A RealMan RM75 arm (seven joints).
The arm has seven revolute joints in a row. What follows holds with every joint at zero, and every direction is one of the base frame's.
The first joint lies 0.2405 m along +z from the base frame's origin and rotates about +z.
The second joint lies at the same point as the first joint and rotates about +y.
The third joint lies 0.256 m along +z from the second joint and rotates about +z.
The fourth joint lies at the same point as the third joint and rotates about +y.
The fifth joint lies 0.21 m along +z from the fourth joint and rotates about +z.
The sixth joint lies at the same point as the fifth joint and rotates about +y.
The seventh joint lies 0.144 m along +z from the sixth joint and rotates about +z.
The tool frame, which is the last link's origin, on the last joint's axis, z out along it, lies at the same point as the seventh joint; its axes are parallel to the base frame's.
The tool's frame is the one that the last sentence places.
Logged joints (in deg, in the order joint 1, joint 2, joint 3, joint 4, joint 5, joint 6, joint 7), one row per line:
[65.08, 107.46, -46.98, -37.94, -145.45, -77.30, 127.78]
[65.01, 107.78, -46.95, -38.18, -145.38, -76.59, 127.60]
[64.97, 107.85, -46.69, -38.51, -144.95, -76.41, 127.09]
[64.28, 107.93, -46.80, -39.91, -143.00, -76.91, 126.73]
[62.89, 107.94, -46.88, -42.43, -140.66, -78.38, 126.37]
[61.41, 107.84, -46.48, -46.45, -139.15, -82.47, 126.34]
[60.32, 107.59, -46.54, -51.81, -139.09, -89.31, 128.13]
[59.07, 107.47, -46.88, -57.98, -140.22, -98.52, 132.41]
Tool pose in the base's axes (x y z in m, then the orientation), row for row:
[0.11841, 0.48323, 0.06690, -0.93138, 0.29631, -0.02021, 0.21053]
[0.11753, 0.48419, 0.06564, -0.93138, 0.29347, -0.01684, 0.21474]
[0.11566, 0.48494, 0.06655, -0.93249, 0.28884, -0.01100, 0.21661]
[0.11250, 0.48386, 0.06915, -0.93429, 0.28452, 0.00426, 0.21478]
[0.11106, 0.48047, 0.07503, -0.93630, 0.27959, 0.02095, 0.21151]
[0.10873, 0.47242, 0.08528, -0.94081, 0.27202, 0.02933, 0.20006]
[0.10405, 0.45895, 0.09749, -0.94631, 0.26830, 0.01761, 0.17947]
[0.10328, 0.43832, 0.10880, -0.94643, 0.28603, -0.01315, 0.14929]
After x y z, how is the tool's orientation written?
As a quaternion, x y z w.
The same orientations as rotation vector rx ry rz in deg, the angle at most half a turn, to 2 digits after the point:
[-148.33, 47.19, -3.22]
[-148.00, 46.63, -2.68]
[-148.03, 45.85, -1.75]
[-148.46, 45.21, 0.68]
[-149.04, 44.50, 3.33]
[-150.68, 43.57, 4.70]
[-153.26, 43.45, 2.85]
[-155.85, 47.10, -2.17]

